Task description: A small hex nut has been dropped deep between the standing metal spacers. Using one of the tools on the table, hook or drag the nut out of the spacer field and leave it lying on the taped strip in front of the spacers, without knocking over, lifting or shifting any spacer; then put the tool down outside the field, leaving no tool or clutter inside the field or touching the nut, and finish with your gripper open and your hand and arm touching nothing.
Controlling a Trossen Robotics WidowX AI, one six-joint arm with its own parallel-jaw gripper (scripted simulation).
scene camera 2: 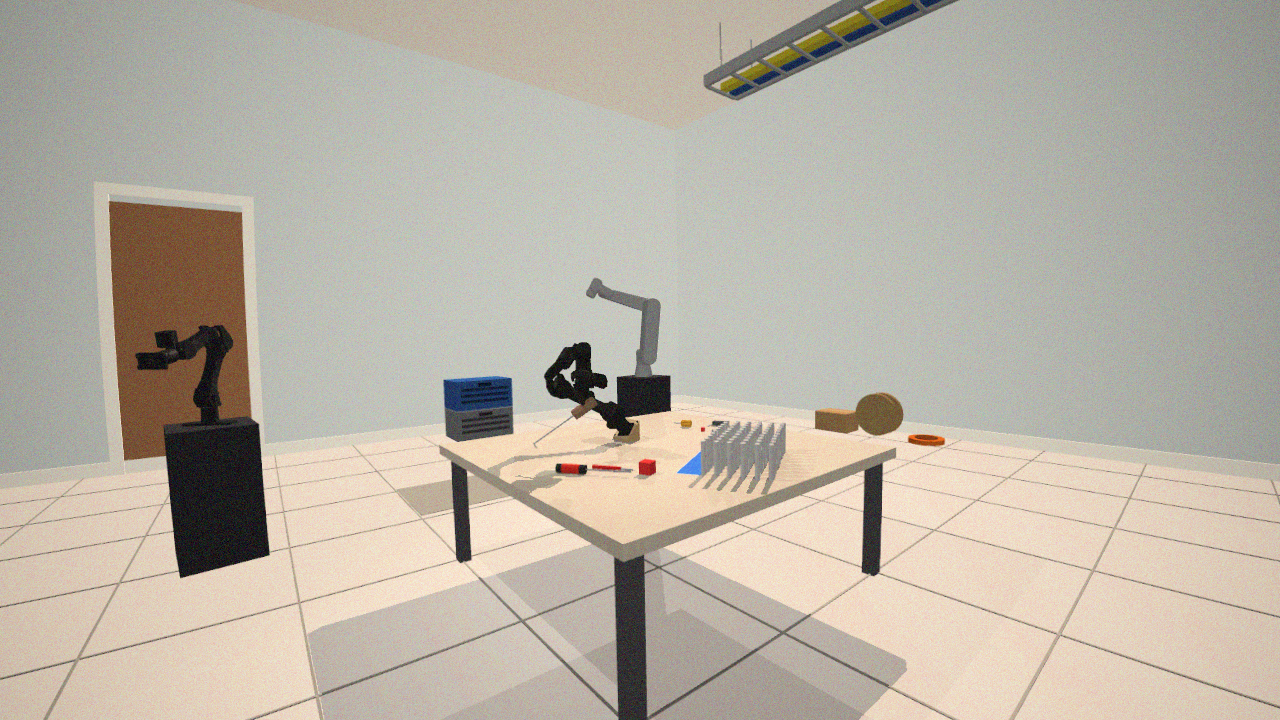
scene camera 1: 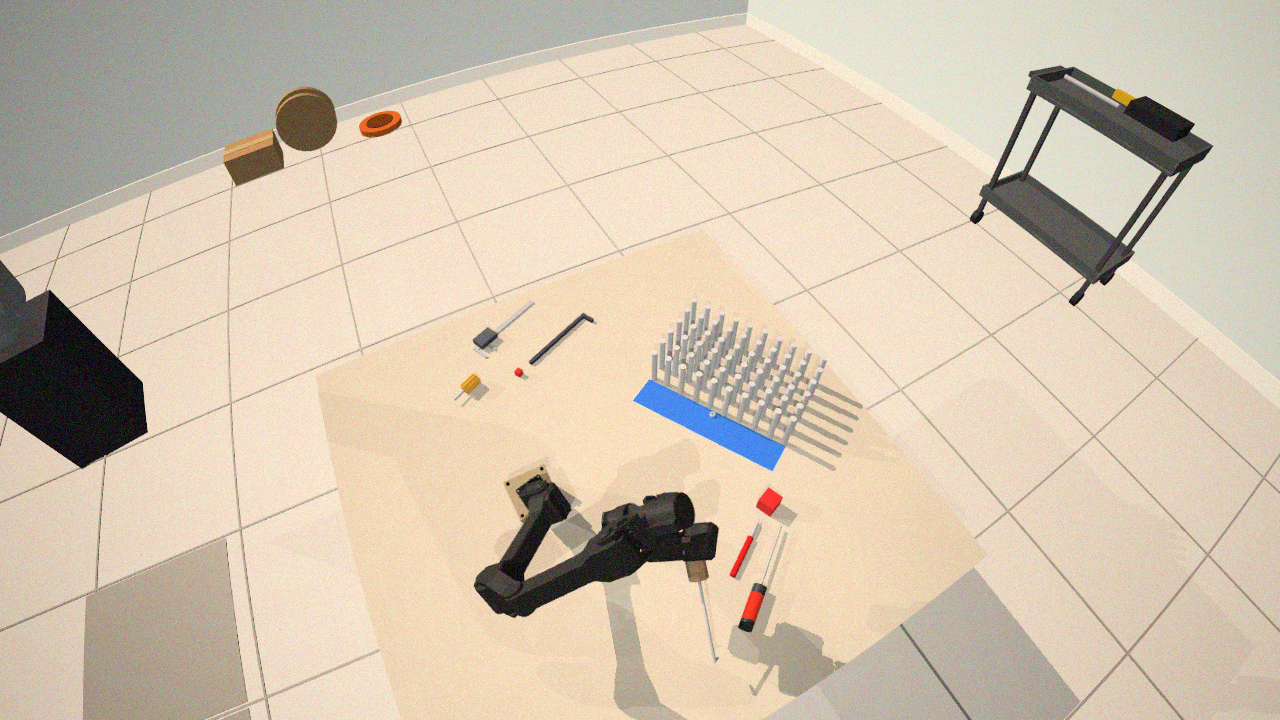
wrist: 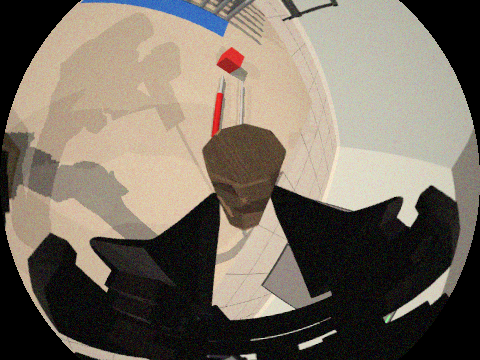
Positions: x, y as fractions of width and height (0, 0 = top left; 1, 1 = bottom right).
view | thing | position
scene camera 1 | blue taped strip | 0.60, 0.63
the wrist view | my gripper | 0.51, 0.54
